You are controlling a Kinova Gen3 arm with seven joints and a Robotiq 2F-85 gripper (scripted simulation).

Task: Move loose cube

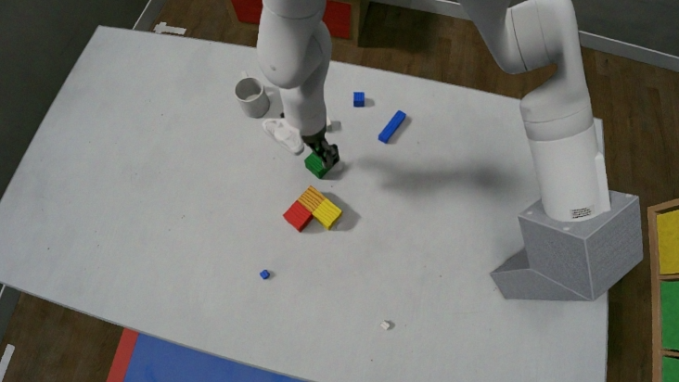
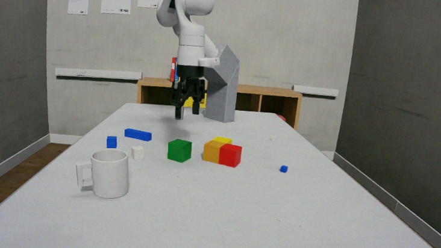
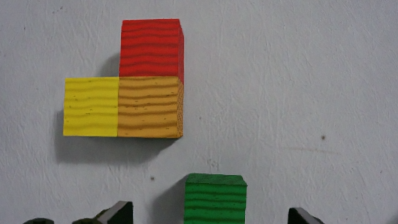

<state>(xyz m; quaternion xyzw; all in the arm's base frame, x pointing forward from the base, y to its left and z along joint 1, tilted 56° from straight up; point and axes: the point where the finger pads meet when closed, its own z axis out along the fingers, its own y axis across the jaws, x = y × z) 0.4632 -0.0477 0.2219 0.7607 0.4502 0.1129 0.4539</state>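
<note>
My gripper is now 110 mm above the green cube, 20 mm to the left of it and 10 mm past it. The rest, counted from my hand: yellow cube 120 mm to the left, 110 mm below, 30 mm behind; then red cube 120 mm to the left, 110 mm below, 40 mm ahead; then orange cube 110 mm below, 90 mm to the left, 10 mm ahead.
</note>
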